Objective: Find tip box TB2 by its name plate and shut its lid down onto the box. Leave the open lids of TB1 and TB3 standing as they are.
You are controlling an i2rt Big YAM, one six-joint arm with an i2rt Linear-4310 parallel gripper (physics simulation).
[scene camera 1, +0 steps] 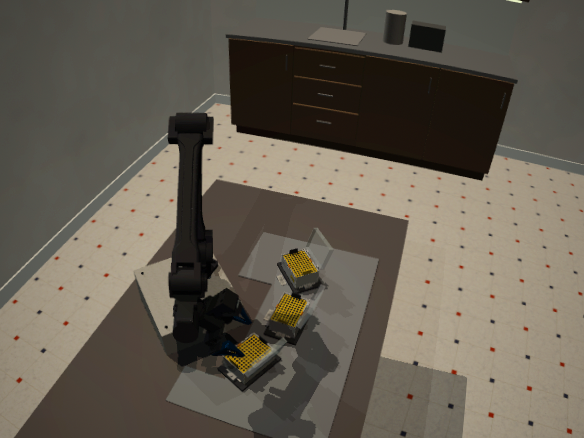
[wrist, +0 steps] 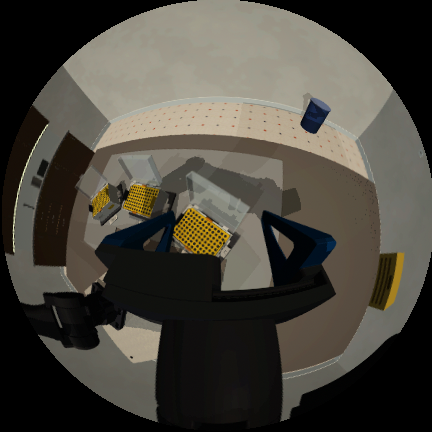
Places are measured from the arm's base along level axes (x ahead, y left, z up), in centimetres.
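Pixels of known places: gripper, between the fingertips: (scene camera 1: 247, 339) (wrist: 217, 215); arm's base, origin of its link: (wrist: 107, 305).
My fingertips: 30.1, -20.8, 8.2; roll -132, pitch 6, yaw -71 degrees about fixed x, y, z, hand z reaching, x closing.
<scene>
For each thing: its top centre in the pictures, then the offset to it from my fingertips, as dx, dy, dz. "*": a spot on its surface instead. Level surfaces: height alone.
- front box, centre of its top: (wrist: 196, 233) (scene camera 1: 248, 349) -2.9, +5.1, -12.5
- middle box, centre of its top: (wrist: 135, 196) (scene camera 1: 289, 306) +0.1, +24.9, -12.5
- back box, centre of its top: (scene camera 1: 300, 259) (wrist: 95, 199) -5.8, +45.2, -12.5
- front lid, a spot on its surface: (wrist: 217, 197) * +4.5, +2.5, -8.3
- middle lid, a spot on its surface: (wrist: 141, 169) * +7.2, +25.1, -10.3
- back lid, a spot on its surface: (scene camera 1: 324, 251) (wrist: 92, 176) * +1.1, +49.2, -9.1
- grey mat, height of its surface: dz -19.9
- brown surface, height of its surface: dz -20.3
Three tip boxes with yellow racks stand in a row with clear lids upright: the front box (scene camera 1: 250, 354) (wrist: 201, 232), the middle box (scene camera 1: 289, 310) (wrist: 142, 199) and the back box (scene camera 1: 300, 264) (wrist: 101, 200). The front lid (wrist: 217, 197), middle lid (wrist: 141, 169) and back lid (scene camera 1: 324, 251) (wrist: 92, 181) stand open. Small pale name plates show on the boxes, too small to read, so I cannot tell which is TB2. My gripper (scene camera 1: 246, 339) (wrist: 217, 215) is open and empty, its blue fingers over or near the front box; the height is unclear.
The boxes stand on a grey mat (scene camera 1: 360, 280) on a brown surface (scene camera 1: 385, 235). A pale block (scene camera 1: 156, 295) is by the arm's base. A dark cabinet (scene camera 1: 260, 90) stands far behind. In the wrist view, a blue cylinder (wrist: 314, 117) and a yellow object (wrist: 387, 280) stand far off.
</scene>
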